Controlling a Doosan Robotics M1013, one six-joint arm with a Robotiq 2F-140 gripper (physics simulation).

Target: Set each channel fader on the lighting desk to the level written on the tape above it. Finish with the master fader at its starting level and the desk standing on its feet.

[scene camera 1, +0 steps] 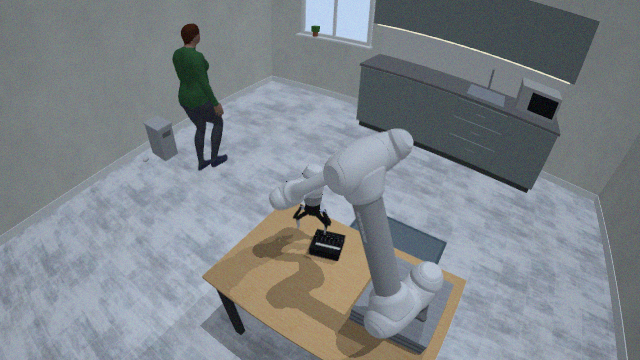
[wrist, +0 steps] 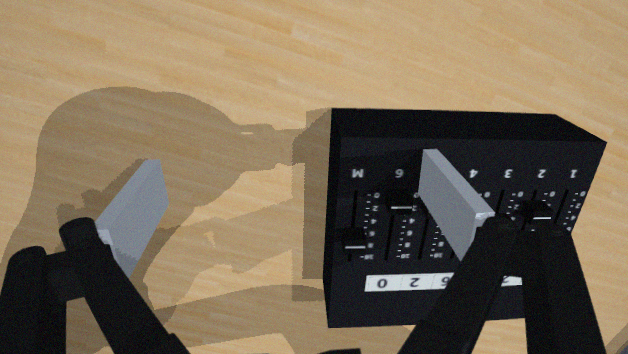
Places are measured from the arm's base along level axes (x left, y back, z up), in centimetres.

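Pixels of known places: gripper, fingertip midpoint: [scene camera 1: 311, 230] [wrist: 293, 177].
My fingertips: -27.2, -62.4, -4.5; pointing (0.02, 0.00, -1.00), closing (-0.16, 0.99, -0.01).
Note:
Ahead of a thing's pixels: the offset from my fingertips to its top centre, as dx, dy, dz. "spot": to the spot under its first point. Level surfaces: height alone.
The black lighting desk @[+3.9, +11.0, +1.0] [scene camera 1: 327, 244] [wrist: 425, 307] lies level, controls up, on the wooden table @[dz -5.8] [scene camera 1: 280, 250] [wrist: 200, 40]; its feet do not show. In the wrist view its lettering is upside down. The master fader knob @[+3.6, +4.0, +1.0] [wrist: 355, 241] is near 8, the channel 6 knob @[+0.7, +6.0, +1.0] [wrist: 401, 201] near 2. The channel 2 knob @[+0.5, +14.8, +1.0] [wrist: 537, 211] is partly covered by the gripper; the other knobs are hidden or unclear. The white tape @[spot: +7.3, +7.8, -0.3] [wrist: 397, 283] shows 0, 2 and 6, then is partly hidden. My gripper [scene camera 1: 312, 228] [wrist: 293, 177] is open and empty, one finger above the desk, the other left of it.
The arm's base stands on a grey plate [scene camera 1: 438, 320] at the table's right end. A blue-grey panel [scene camera 1: 415, 237] is behind the table. A person in green [scene camera 1: 192, 80] stands beyond the table at the left, near a grey bin [scene camera 1: 161, 140]. Kitchen cabinets [scene camera 1: 410, 110] stand at the back.

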